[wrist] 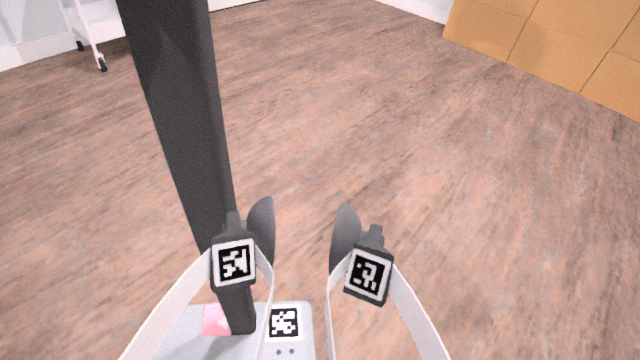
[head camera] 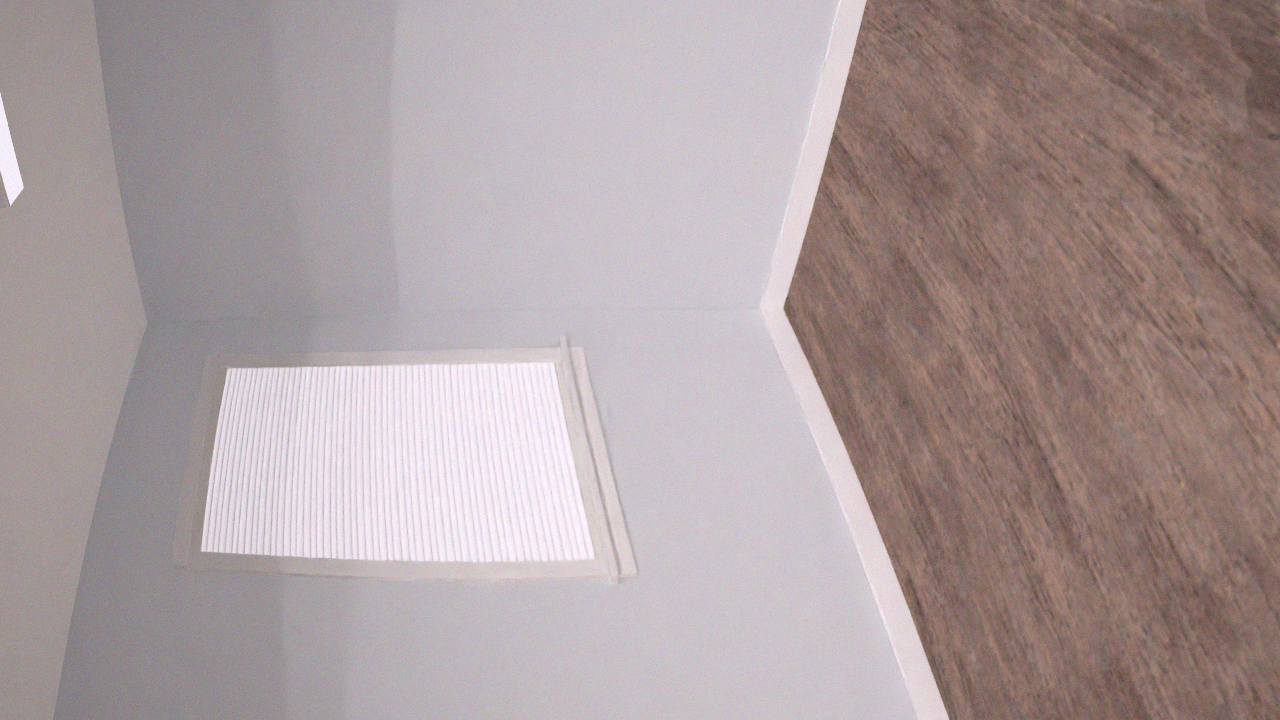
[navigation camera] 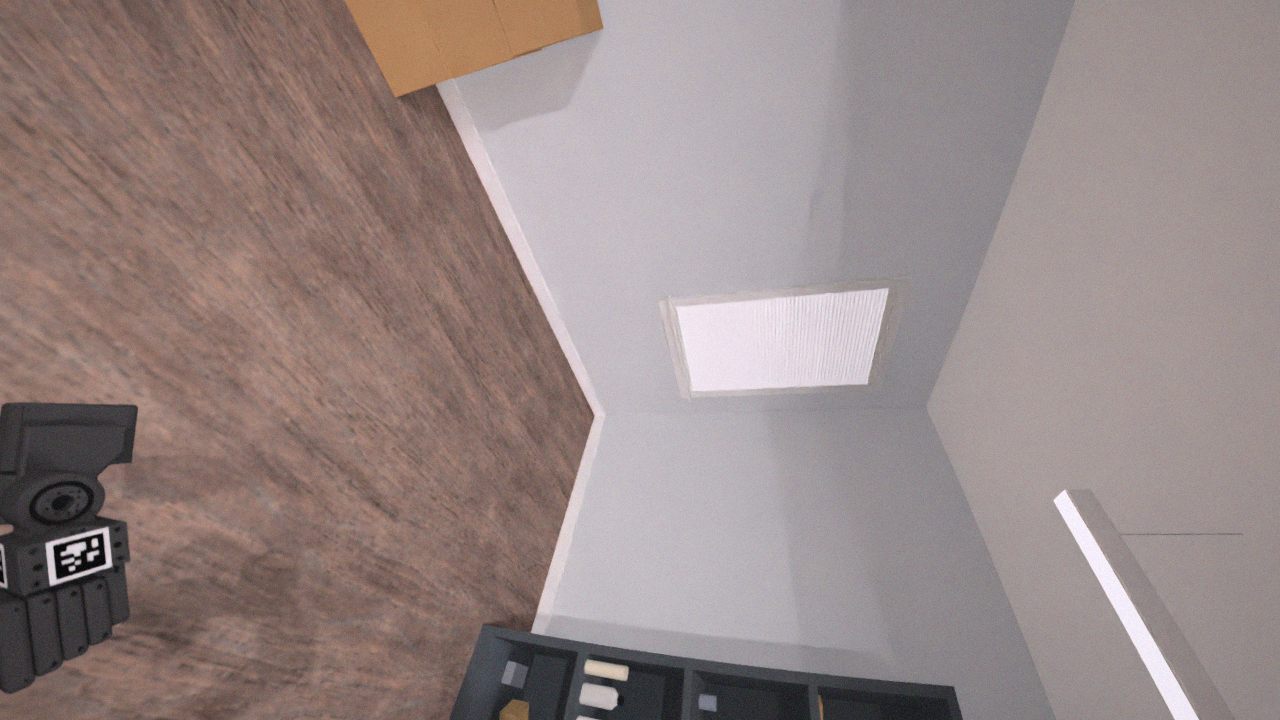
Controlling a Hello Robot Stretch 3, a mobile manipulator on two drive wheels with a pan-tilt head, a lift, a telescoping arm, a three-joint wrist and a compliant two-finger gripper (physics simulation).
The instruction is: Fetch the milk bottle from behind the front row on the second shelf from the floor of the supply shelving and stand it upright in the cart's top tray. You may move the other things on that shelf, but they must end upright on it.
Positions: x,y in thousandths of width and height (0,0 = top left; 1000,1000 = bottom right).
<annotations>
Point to my gripper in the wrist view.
476,624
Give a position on a window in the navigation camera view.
At 653,469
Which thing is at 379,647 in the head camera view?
A window.
</annotations>
